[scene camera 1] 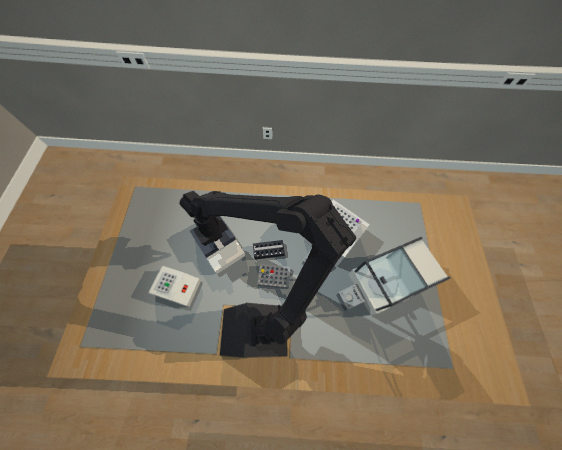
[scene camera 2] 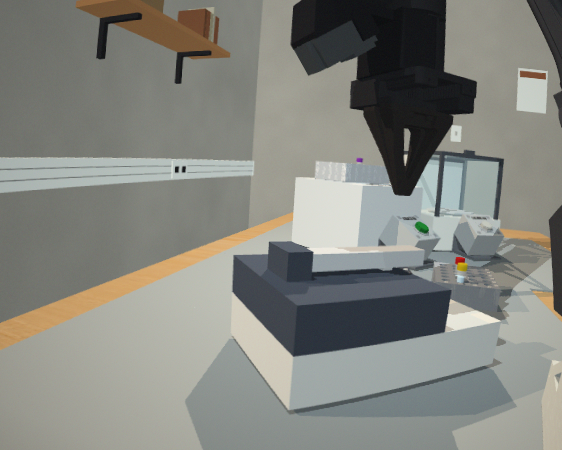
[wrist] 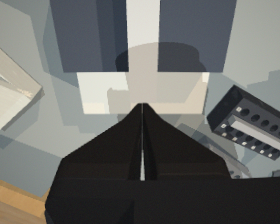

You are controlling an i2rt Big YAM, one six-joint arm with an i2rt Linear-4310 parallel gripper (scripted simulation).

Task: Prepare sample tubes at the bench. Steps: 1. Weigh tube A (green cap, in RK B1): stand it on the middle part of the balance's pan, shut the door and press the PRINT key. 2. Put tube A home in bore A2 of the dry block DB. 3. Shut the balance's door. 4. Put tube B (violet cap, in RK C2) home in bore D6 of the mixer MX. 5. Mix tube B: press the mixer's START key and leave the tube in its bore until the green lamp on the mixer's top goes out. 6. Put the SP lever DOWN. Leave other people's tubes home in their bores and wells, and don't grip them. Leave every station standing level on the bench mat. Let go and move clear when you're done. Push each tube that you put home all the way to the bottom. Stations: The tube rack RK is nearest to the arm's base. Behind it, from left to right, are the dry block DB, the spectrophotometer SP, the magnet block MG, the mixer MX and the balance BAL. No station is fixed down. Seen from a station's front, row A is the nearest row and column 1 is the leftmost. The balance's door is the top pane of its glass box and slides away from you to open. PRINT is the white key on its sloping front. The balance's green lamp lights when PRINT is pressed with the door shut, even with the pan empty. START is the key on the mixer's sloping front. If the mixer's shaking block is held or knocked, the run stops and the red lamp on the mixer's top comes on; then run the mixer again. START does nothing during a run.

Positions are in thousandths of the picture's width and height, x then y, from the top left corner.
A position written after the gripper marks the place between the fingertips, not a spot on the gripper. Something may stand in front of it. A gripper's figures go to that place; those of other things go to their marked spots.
Labels:
The gripper (scene camera 2: 716, 434): 38 cm from the lens. A mixer MX (scene camera 2: 581, 477) is 80 cm from the lens. A rack RK (scene camera 2: 864, 657): 58 cm from the lens. The marked spots on the mixer MX and the rack RK are 35 cm apart.

